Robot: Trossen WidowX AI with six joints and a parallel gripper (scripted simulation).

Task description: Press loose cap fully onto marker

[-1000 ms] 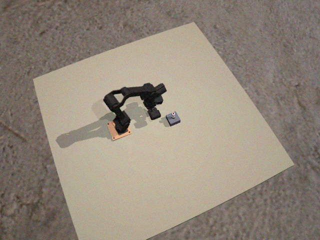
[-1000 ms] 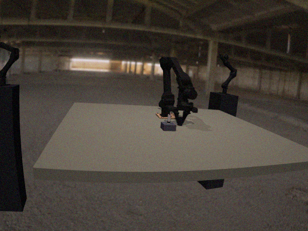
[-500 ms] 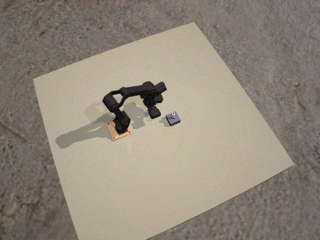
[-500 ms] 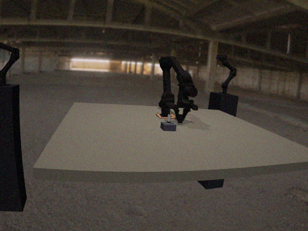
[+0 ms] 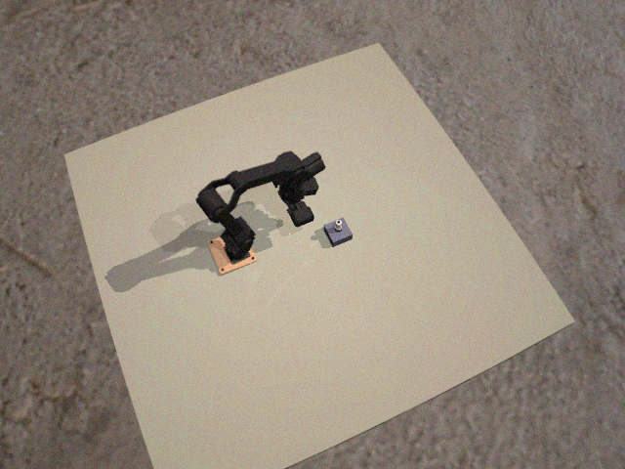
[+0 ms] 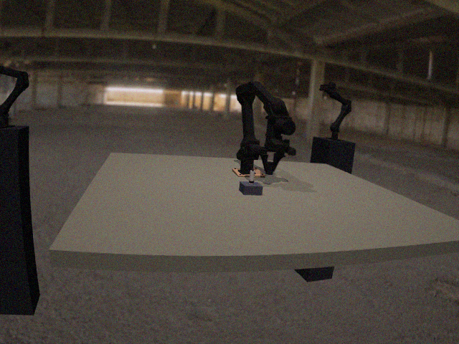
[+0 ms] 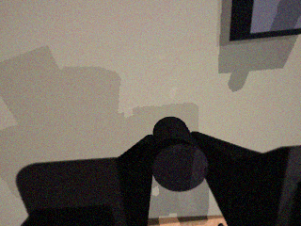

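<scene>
My gripper tip is 10 cm short of the holder block, 11 cm to the left of it and 5 cm above it. The rest, counted from my gripper tip: dark marker cap: 1 cm above.
</scene>
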